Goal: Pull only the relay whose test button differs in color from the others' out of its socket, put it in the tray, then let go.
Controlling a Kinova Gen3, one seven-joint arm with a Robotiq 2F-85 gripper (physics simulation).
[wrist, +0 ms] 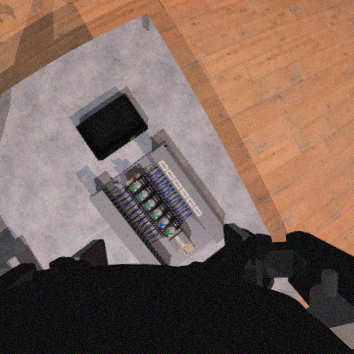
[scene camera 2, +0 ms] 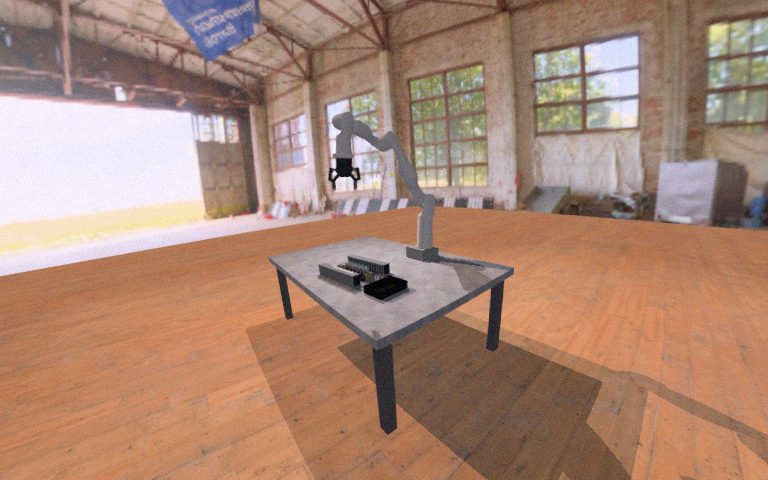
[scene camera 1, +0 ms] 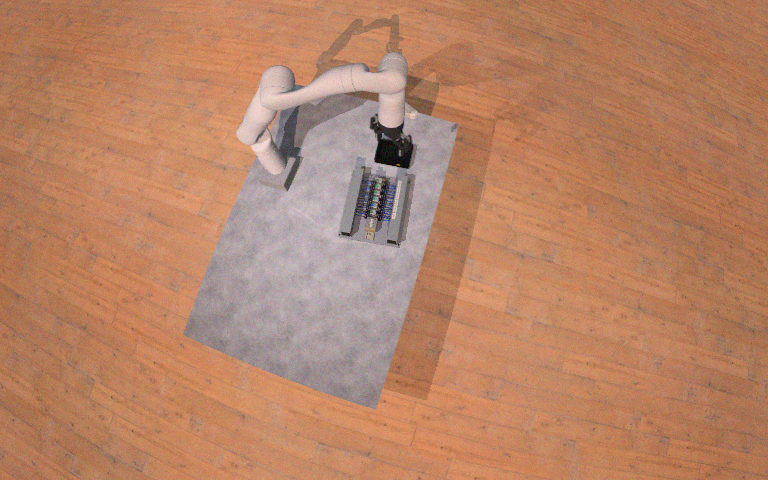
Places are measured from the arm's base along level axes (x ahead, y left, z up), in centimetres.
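Pixels of known places: gripper, fingertip midpoint: [wrist: 164,245] [scene camera 2: 344,190] [scene camera 1: 390,146]; arm's base, link origin: [scene camera 2: 424,247] [scene camera 1: 276,165].
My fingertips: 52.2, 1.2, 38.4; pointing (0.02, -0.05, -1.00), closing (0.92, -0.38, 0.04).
Note:
Ahead of a thing's pixels: the offset from my fingertips to its top centre, as dx, dy, dz. "pt": to the spot under its first point.
A row of relays {-4.0, -4.1, -37.5} [scene camera 1: 375,198] [wrist: 151,209] sits in sockets between two grey ducts. Several test buttons look green in the wrist view; one relay's button {-4.4, -7.1, -37.5} [wrist: 161,225] looks blue. That relay is fifth from the tray side, beside the last relay near the beige end piece. The black tray {-3.6, +22.2, -40.9} [scene camera 1: 378,160] [scene camera 2: 376,294] [wrist: 120,146] lies on the table off the other end of the row. My gripper [scene camera 1: 389,137] [scene camera 2: 345,186] [wrist: 164,245] is open and empty, pointing down high above the table. Scene camera 2 is too far to tell the relays apart.
Grey wire ducts {-13.5, -6.8, -38.1} [scene camera 1: 351,200] [scene camera 2: 338,275] [wrist: 127,227] flank the relays, with blue and dark wires beside the sockets. White labels {pt +4.6, -1.3, -38.1} [wrist: 180,187] line one duct. The table edge [wrist: 200,105] runs past the tray and the labelled duct. The arm's base [scene camera 1: 280,180] [scene camera 2: 421,253] stands across the table.

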